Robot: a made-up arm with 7 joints. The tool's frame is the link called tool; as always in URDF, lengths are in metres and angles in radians. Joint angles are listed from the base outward.
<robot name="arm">
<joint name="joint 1" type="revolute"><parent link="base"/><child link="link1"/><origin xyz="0.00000 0.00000 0.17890"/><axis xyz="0 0 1"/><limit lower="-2.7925" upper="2.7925"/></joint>
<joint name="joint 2" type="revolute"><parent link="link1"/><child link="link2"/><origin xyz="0.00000 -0.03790 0.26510"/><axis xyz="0 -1 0"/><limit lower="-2.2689" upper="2.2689"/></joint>
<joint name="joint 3" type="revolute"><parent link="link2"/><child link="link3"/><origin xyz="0.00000 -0.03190 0.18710"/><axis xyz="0 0 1"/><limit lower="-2.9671" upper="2.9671"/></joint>
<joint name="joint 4" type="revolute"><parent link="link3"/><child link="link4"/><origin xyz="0.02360 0.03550 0.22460"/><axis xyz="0 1 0"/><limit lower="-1.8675" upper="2.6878"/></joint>
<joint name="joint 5" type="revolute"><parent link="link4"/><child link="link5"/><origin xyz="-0.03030 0.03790 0.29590"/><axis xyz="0 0 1"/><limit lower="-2.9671" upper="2.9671"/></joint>
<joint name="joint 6" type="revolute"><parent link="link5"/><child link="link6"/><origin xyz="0.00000 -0.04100 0.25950"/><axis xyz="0 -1 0"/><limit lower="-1.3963" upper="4.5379"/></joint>
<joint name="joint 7" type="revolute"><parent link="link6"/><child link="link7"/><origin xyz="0.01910 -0.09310 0.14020"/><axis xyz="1 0 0"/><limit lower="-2.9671" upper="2.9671"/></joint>
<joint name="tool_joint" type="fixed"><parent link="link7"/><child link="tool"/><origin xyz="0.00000 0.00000 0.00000" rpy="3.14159 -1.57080 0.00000"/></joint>
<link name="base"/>
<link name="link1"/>
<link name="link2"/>
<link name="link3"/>
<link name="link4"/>
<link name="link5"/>
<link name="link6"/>
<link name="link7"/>
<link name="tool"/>
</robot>
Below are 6 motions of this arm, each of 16 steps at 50 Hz.
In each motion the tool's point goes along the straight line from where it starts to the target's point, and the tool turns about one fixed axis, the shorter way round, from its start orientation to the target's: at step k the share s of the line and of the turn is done. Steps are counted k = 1, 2, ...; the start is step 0. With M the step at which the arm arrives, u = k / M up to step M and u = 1 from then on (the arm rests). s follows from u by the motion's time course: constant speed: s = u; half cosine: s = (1 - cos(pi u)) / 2; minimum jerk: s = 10 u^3 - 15 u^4 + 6 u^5.
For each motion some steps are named. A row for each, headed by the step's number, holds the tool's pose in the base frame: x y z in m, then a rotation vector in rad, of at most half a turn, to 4 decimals.
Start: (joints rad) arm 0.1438 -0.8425 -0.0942 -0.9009 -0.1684 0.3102 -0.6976
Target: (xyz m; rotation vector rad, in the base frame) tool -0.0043 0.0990 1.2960 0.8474 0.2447 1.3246
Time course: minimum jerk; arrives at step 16
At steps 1, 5, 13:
1: 0.2113 -0.0405 1.3912 1.3750 0.4999 1.9811
5: 0.1729 -0.0156 1.3743 1.2799 0.4521 1.8658
13: 0.0062 0.0922 1.3007 0.8729 0.2565 1.3571

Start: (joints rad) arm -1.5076 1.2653 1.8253 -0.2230 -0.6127 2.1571 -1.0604
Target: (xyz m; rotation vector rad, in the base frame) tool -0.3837 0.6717 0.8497 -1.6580 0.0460 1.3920
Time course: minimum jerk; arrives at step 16
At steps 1, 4, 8, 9, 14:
1: -0.4111 0.7712 0.7348 -1.7124 0.6356 1.8104
4: -0.4083 0.7611 0.7465 -1.7125 0.5721 1.7702
8: -0.3974 0.7216 0.7921 -1.7002 0.3315 1.6076
9: -0.3943 0.7100 0.8055 -1.6930 0.2635 1.5586
14: -0.3841 0.6733 0.8479 -1.6598 0.0549 1.3991

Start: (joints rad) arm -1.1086 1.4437 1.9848 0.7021 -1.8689 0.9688 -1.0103
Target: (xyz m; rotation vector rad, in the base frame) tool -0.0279 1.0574 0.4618 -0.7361 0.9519 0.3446
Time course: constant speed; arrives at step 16
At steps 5, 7, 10, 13, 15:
5: -0.2236 1.0108 0.3080 -0.9380 0.6487 0.3718
7: -0.1880 1.0193 0.3360 -0.9027 0.7048 0.3675
10: -0.1347 1.0320 0.3779 -0.8486 0.7882 0.3604
13: -0.0813 1.0447 0.4199 -0.7931 0.8705 0.3528
15: -0.0457 1.0532 0.4478 -0.7553 0.9249 0.3474

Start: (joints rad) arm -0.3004 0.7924 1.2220 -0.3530 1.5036 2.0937 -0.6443
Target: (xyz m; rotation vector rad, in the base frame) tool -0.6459 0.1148 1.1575 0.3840 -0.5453 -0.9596
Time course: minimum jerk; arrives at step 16
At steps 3, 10, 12, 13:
3: -0.6395 0.0447 1.1183 0.5944 -0.2429 -1.0217
10: -0.6440 0.0945 1.1462 0.4458 -0.4589 -0.9797
12: -0.6452 0.1072 1.1532 0.4073 -0.5129 -0.9674
13: -0.6456 0.1112 1.1555 0.3950 -0.5301 -0.9633

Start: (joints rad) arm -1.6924 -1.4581 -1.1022 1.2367 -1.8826 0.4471 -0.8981
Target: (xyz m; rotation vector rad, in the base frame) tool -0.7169 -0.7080 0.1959 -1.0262 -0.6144 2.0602
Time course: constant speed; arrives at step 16
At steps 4, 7, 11, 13, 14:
4: -0.6703 -0.7345 0.1323 -0.9250 -0.6474 2.2750
7: -0.6820 -0.7279 0.1482 -0.9518 -0.6394 2.2216
11: -0.6975 -0.7190 0.1694 -0.9859 -0.6285 2.1501
13: -0.7053 -0.7146 0.1800 -1.0024 -0.6229 2.1142
14: -0.7091 -0.7124 0.1853 -1.0104 -0.6201 2.0962

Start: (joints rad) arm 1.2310 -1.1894 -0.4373 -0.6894 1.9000 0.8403 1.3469
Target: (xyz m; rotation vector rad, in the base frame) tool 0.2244 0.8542 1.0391 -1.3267 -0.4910 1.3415
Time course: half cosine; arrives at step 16
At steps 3, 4, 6, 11, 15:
3: 0.2005 0.8187 1.0571 -1.1531 -0.3097 1.1700
4: 0.2022 0.8211 1.0559 -1.1650 -0.3217 1.1818
6: 0.2064 0.8274 1.0527 -1.1960 -0.3532 1.2125
11: 0.2186 0.8456 1.0435 -1.2849 -0.4461 1.3003
15: 0.2241 0.8538 1.0393 -1.3249 -0.4890 1.3397

